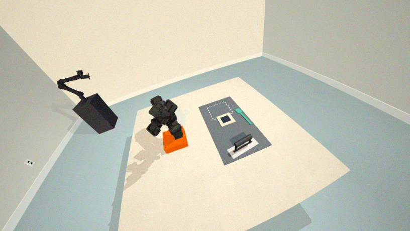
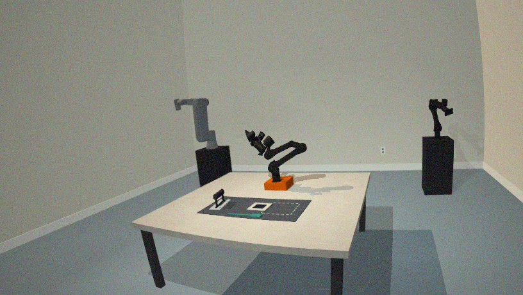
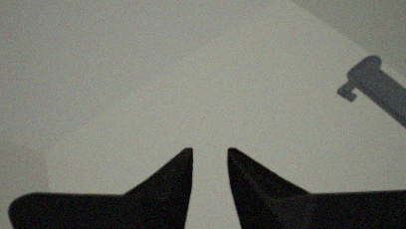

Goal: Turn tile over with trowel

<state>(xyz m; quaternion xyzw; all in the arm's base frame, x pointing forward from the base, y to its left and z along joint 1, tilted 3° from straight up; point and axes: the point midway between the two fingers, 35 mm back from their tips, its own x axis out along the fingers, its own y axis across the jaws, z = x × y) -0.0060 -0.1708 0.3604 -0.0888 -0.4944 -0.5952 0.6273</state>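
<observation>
The small trowel lies 38 cm ahead of my gripper tip, 4 cm to the right of it and 39 cm below it. From my gripper tip the other things lie so: teal bar: 55 cm ahead, 23 cm to the left, 43 cm below; grey mat: 41 cm ahead, 21 cm to the left, 45 cm below; tile: 41 cm ahead, 24 cm to the left, 43 cm below.
</observation>
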